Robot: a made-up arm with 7 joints. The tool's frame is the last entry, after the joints. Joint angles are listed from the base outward. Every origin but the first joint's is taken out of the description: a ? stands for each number. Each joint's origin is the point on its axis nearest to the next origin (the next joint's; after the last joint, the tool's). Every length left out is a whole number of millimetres.
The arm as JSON. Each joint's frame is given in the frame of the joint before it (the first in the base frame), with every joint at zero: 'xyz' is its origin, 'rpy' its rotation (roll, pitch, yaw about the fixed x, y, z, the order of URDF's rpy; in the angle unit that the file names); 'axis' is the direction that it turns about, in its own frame. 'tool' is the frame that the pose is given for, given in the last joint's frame.
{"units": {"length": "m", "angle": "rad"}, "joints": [
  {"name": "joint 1", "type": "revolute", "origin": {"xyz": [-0.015, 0.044, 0.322], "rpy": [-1.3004, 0.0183, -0.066]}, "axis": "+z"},
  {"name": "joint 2", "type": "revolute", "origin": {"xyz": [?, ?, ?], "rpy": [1.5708, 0.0, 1.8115]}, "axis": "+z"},
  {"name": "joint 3", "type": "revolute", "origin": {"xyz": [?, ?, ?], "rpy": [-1.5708, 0.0, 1.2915]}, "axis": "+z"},
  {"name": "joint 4", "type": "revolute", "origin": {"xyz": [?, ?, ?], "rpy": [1.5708, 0.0, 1.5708]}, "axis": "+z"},
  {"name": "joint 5", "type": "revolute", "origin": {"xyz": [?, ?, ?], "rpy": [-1.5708, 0.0, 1.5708]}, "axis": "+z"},
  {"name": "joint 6", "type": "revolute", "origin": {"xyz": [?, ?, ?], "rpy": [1.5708, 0.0, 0.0]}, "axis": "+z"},
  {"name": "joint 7", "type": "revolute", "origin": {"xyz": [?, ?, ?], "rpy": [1.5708, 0.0, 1.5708]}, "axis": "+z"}
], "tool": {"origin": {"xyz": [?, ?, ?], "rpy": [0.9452, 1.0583, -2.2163]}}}
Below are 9 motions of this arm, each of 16 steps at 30 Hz.
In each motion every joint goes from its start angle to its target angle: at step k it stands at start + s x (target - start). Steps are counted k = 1, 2, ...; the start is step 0. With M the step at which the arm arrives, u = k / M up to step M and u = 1 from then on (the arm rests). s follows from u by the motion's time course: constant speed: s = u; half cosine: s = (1 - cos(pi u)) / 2; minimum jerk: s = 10 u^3 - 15 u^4 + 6 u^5.
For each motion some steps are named. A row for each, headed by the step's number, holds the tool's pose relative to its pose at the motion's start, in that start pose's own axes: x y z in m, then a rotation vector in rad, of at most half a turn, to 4 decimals.
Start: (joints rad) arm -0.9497 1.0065 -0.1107 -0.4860 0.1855 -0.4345 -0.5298
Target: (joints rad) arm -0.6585 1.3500 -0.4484 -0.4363 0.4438 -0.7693 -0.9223
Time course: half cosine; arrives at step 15
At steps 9, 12, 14, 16:
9: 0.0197 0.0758 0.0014 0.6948 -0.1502 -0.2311
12: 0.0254 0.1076 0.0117 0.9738 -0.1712 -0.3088
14: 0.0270 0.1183 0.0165 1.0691 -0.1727 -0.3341
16: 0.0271 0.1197 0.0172 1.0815 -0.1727 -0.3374

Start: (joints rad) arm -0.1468 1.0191 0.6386 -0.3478 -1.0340 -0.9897 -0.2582
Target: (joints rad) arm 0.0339 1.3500 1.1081 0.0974 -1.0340 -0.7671 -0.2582
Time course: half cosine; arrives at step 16
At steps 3, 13, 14, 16:
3: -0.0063 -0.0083 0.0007 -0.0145 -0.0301 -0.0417
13: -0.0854 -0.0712 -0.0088 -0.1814 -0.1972 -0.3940
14: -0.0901 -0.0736 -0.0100 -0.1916 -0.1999 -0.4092
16: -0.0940 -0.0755 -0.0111 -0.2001 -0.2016 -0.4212

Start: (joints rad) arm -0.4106 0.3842 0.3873 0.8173 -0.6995 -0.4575 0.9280
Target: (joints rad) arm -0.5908 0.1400 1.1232 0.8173 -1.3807 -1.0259 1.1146
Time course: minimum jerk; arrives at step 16
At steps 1, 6, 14, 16:
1: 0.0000 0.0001 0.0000 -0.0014 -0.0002 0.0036
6: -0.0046 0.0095 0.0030 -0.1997 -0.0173 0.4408
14: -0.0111 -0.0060 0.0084 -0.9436 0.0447 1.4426
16: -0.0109 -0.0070 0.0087 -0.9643 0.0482 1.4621

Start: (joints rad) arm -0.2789 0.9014 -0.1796 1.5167 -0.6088 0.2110 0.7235
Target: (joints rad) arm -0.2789 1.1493 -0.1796 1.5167 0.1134 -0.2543 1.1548
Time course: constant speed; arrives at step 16
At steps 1, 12, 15, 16:
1: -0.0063 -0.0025 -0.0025 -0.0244 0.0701 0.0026
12: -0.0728 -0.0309 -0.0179 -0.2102 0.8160 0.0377
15: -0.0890 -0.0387 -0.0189 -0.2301 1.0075 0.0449
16: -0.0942 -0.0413 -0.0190 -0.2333 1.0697 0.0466

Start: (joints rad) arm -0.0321 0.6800 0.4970 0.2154 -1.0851 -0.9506 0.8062
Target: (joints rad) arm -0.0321 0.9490 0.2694 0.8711 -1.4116 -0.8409 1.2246
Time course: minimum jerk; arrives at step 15
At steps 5, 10, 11, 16:
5: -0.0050 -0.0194 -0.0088 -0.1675 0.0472 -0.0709
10: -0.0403 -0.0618 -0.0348 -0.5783 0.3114 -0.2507
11: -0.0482 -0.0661 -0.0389 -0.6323 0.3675 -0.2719
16: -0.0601 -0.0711 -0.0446 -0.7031 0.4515 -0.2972

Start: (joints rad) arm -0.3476 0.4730 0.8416 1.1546 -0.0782 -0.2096 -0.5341
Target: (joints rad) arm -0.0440 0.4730 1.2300 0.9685 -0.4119 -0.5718 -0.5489
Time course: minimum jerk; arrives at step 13
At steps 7, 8, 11, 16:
7: -0.0029 -0.0460 0.0452 -0.0979 0.4057 0.1112
8: -0.0040 -0.0567 0.0591 -0.1332 0.5073 0.1229
11: -0.0060 -0.0761 0.0891 -0.2113 0.7046 0.1280
16: -0.0062 -0.0781 0.0926 -0.2205 0.7261 0.1272

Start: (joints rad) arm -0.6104 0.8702 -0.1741 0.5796 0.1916 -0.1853 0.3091
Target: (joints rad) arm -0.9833 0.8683 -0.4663 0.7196 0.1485 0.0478 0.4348
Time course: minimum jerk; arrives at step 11
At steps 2, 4, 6, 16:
2: -0.0026 0.0010 -0.0018 -0.0059 0.0002 -0.0011
4: -0.0152 0.0048 -0.0102 -0.0355 0.0018 -0.0088
6: -0.0360 0.0085 -0.0218 -0.0884 0.0072 -0.0270
16: -0.0643 0.0092 -0.0341 -0.1692 0.0195 -0.0588

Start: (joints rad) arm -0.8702 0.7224 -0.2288 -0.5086 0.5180 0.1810 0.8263
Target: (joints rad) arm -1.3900 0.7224 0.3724 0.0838 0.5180 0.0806 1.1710
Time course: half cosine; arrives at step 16
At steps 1, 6, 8, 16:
1: 0.0004 -0.0007 -0.0016 -0.0091 0.0043 -0.0022
6: 0.0086 -0.0270 -0.0496 -0.3048 0.1229 -0.0521
8: 0.0105 -0.0482 -0.0764 -0.5028 0.1828 -0.0644
16: 0.0121 -0.1093 -0.1248 -1.0357 0.2664 -0.0263

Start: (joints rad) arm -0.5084 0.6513 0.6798 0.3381 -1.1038 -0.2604 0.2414
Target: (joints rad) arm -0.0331 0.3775 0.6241 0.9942 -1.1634 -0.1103 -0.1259
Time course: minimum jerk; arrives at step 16
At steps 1, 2, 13, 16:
1: 0.0000 -0.0006 0.0002 -0.0020 -0.0010 -0.0006
2: 0.0003 -0.0047 0.0014 -0.0147 -0.0072 -0.0044
13: -0.0312 -0.2098 0.2050 -0.8927 -0.3425 -0.0819
16: -0.0349 -0.2142 0.2205 -0.9389 -0.3527 -0.0759

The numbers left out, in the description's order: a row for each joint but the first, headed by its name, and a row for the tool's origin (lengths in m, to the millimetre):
joint 2: 0.004 0.022 0.0
joint 3: 0.131 -0.056 0.0
joint 4: -0.002 -0.008 0.0
joint 5: -0.16 -0.018 0.0
joint 6: -0.011 -0.005 0.0
joint 7: -0.019 0.047 0.0
tool: -0.003 0.01 0.0

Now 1 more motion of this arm.
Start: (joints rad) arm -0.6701 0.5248 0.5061 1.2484 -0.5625 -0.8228 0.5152
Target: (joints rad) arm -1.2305 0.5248 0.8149 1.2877 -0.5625 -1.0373 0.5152
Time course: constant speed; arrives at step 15
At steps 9, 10, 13, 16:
9: -0.0036 0.1066 0.0051 0.0693 0.0881 0.4580
10: -0.0056 0.1180 0.0068 0.0735 0.0950 0.5089
13: -0.0135 0.1512 0.0131 0.0817 0.1119 0.6613
16: -0.0201 0.1725 0.0184 0.0836 0.1199 0.7624

